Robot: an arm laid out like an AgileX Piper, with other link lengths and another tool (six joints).
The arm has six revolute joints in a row. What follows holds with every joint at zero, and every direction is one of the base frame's. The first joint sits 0.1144 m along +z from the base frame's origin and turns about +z. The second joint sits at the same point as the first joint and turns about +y. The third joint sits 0.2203 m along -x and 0.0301 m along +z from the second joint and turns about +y. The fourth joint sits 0.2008 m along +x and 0.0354 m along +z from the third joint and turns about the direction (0.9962, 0, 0.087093). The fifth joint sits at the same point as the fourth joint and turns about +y. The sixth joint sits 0.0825 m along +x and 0.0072 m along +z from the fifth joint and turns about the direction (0.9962, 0, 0.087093). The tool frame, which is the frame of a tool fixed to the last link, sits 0.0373 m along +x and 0.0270 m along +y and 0.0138 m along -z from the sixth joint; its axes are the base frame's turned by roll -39.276, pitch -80.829 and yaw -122.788 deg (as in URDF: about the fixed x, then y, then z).
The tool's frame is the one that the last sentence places.
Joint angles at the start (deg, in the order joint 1, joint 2, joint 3, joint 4, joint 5, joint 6):
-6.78, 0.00, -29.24, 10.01, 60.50, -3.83
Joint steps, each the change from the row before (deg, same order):
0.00, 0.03, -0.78, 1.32, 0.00, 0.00
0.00, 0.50, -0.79, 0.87, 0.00, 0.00
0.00, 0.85, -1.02, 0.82, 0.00, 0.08
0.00, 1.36, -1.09, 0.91, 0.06, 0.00
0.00, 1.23, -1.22, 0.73, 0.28, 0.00
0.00, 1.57, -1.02, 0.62, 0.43, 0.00
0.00, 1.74, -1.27, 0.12, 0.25, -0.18
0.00, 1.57, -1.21, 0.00, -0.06, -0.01
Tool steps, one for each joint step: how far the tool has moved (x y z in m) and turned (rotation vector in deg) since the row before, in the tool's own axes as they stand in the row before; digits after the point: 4 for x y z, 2 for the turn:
0.0027, -0.0040, -0.0016, 1.26, 0.78, 0.31
0.0029, -0.0028, -0.0009, 0.80, 0.33, 0.29
0.0038, -0.0029, -0.0009, 0.74, 0.25, 0.40
0.0041, -0.0028, -0.0001, 0.74, -0.20, 0.59
0.0040, -0.0028, -0.0006, 0.61, -0.21, 0.44
0.0032, -0.0018, 0.0005, 0.41, -0.82, 0.70
0.0043, -0.0011, 0.0002, 0.00, -0.68, 0.20
0.0048, -0.0009, 0.0003, -0.06, -0.25, 0.16

